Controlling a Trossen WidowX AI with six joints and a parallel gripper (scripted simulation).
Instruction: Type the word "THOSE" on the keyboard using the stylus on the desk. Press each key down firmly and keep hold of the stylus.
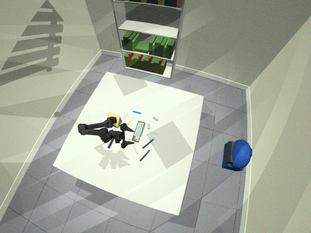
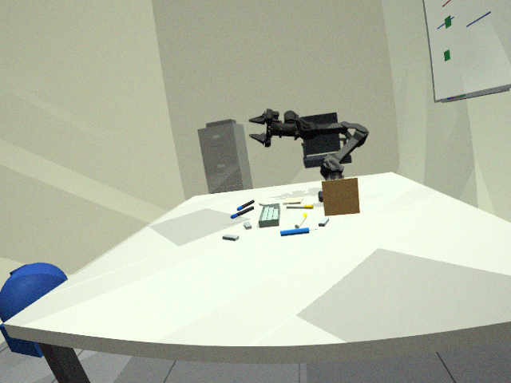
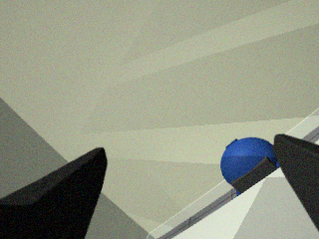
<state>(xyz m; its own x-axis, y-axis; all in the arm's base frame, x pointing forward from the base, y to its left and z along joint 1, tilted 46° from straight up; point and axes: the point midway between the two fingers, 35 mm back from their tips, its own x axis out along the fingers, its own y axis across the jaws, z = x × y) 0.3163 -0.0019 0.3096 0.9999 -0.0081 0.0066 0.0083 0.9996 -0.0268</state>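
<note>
Right now my gripper tip is 39 cm to the right of the blue stylus, 36 cm above it and 14 cm past it.
</note>
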